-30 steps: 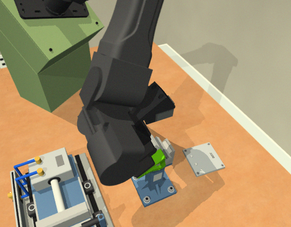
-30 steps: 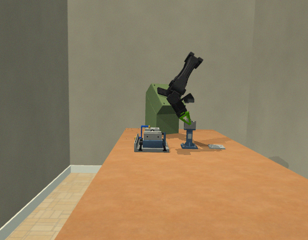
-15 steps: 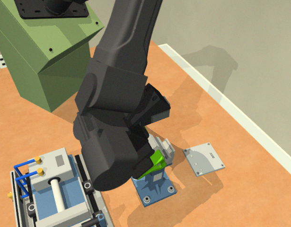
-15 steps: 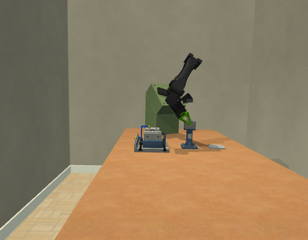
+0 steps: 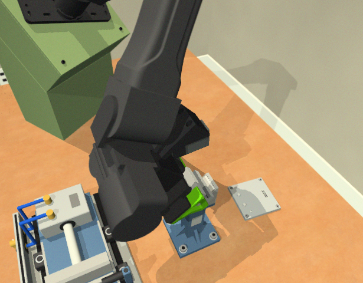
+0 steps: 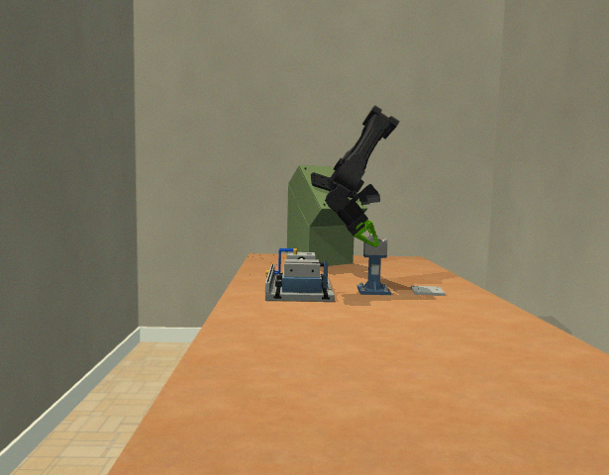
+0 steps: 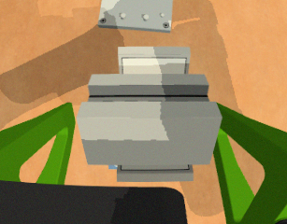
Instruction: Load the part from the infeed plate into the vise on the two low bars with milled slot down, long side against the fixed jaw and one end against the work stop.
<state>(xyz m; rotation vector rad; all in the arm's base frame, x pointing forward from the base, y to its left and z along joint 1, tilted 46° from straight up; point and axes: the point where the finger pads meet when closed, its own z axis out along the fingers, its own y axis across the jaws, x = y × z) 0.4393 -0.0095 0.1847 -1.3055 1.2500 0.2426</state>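
The grey part is 1 cm to the left of my hand and 1 cm above it. The rest, counted from my hand: infeed plate: 17 cm to the left, 15 cm below, 1 cm ahead; work stop: 18 cm to the right, 6 cm below, 5 cm ahead; white cylinder rod: 22 cm to the right, 7 cm below, 4 cm behind.
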